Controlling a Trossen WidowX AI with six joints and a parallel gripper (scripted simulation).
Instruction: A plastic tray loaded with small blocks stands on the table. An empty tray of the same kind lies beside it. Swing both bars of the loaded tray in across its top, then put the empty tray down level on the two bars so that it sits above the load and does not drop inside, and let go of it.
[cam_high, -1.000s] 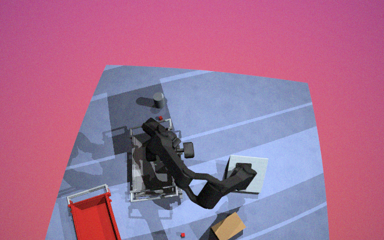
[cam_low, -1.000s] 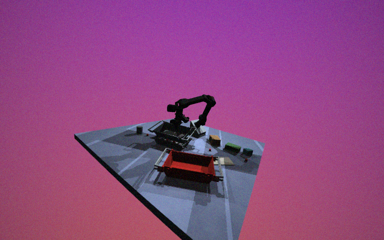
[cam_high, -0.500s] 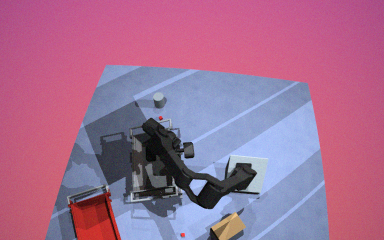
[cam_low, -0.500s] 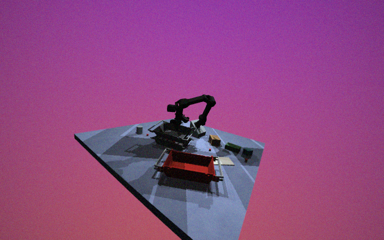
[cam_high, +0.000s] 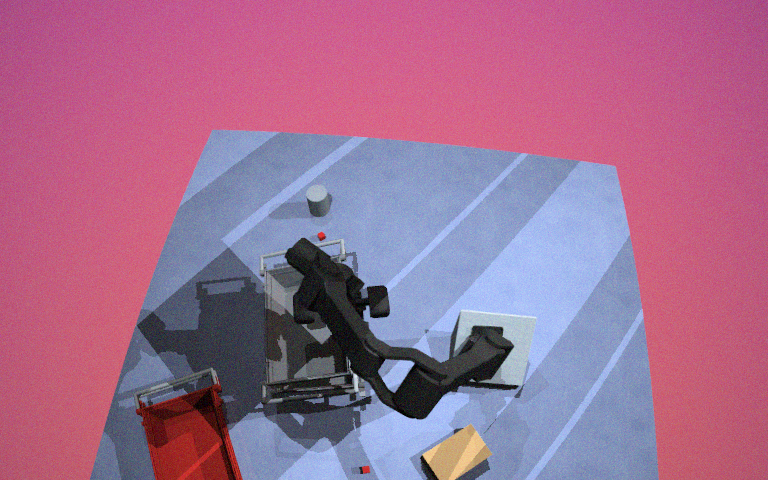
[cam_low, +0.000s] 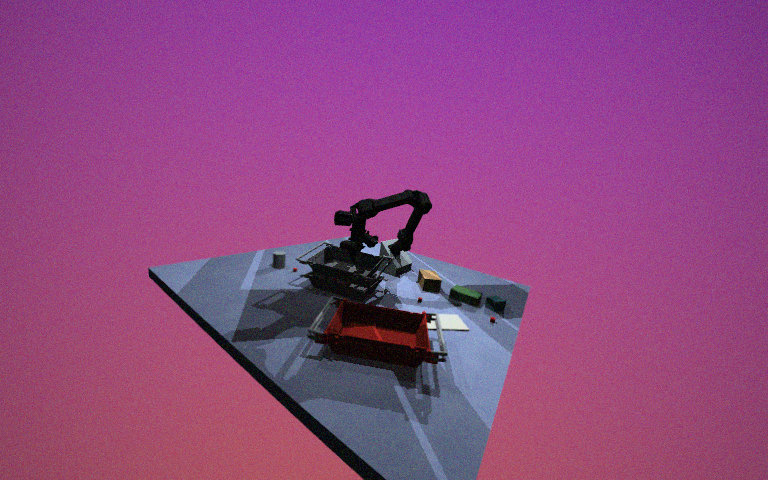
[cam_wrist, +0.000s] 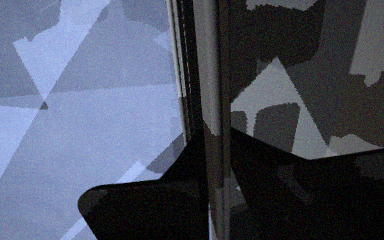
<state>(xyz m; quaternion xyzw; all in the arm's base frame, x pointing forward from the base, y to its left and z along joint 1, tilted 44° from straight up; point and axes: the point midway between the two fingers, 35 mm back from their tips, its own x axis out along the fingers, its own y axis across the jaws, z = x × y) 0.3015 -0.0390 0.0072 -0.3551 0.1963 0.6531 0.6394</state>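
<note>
The grey tray is 80 mm ahead of my gripper tip, 20 mm to the left of it and 20 mm above it. Round my gripper tip: green box: 440 mm to the left, 260 mm behind, 80 mm below; then tan box: 260 mm to the left, 260 mm behind, 70 mm below; then flat tan sheet: 440 mm to the left, 100 mm below, 10 mm ahead.
</note>
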